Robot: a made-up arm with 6 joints.
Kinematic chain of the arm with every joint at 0, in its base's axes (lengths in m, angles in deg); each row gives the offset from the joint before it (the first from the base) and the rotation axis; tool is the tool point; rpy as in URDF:
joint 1: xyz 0 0 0.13 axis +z
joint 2: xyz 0 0 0 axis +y
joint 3: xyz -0.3 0 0.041 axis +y
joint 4: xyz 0.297 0 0.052 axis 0.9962 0 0.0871
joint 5: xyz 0 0 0 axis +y
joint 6: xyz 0.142 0 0.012 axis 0.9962 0 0.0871
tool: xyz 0 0 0 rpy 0 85 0
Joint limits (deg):
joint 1: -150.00..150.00
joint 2: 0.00..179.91
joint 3: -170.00..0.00
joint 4: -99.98..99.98
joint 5: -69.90..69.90
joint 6: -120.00..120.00
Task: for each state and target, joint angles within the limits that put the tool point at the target. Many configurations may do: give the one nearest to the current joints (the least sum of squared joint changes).
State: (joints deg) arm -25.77 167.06 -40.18 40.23 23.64 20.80
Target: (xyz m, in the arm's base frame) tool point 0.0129 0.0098 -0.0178
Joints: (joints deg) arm -29.91 142.40 -19.82 7.39 54.32 20.80
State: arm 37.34 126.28 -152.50 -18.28 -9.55 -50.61
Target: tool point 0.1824 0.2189 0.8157
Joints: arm 47.24 109.15 -165.82 -19.43 -18.20 -50.61
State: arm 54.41 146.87 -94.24 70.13 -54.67 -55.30
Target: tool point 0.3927 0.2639 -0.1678
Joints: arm 47.36 161.59 -82.66 73.61 -53.84 -55.30
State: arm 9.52 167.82 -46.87 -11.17 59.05 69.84
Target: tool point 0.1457 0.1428 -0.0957
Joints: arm 38.75 144.78 -55.79 8.86 66.72 69.84
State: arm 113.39 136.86 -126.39 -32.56 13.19 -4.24
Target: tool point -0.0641 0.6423 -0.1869
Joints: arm 96.42 179.91 -134.49 -33.19 5.80 -4.24
